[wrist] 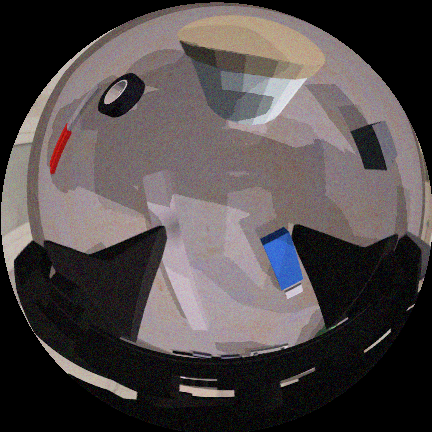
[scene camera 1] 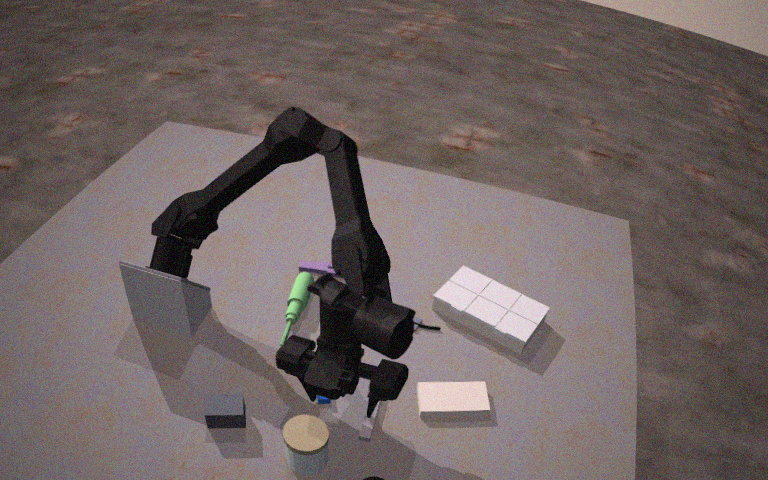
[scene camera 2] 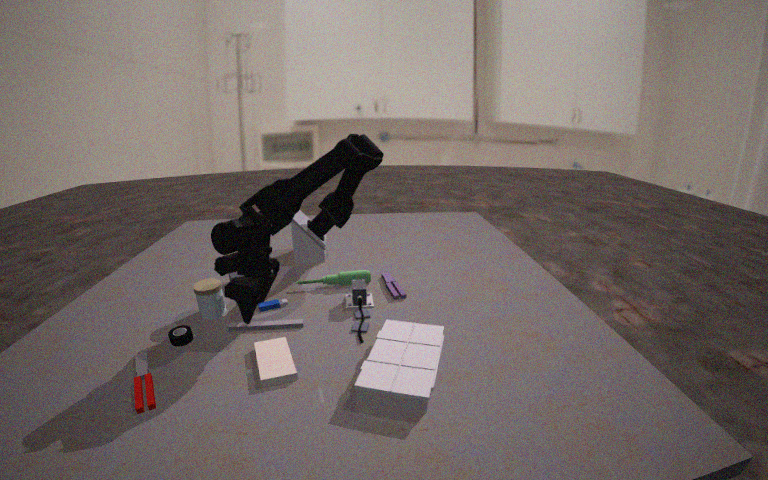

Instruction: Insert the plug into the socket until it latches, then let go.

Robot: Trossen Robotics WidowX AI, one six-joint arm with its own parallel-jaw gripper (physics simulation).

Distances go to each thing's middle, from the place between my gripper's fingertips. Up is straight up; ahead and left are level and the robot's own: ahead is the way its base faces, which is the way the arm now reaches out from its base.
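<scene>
The blue plug [wrist: 278,245] is 40 mm to the left of my hand and 40 mm behind it. Still counting from my hand, there's a tan-lidded jar [scene camera 1: 306,437] that's 100 mm to the right of it, 30 mm behind it and 30 mm above it. The black tape roll [wrist: 121,95] is 140 mm to the right of my hand and 80 mm ahead of it, and the grey bar [wrist: 158,192] is 30 mm to the left of my hand and 50 mm ahead of it.
</scene>
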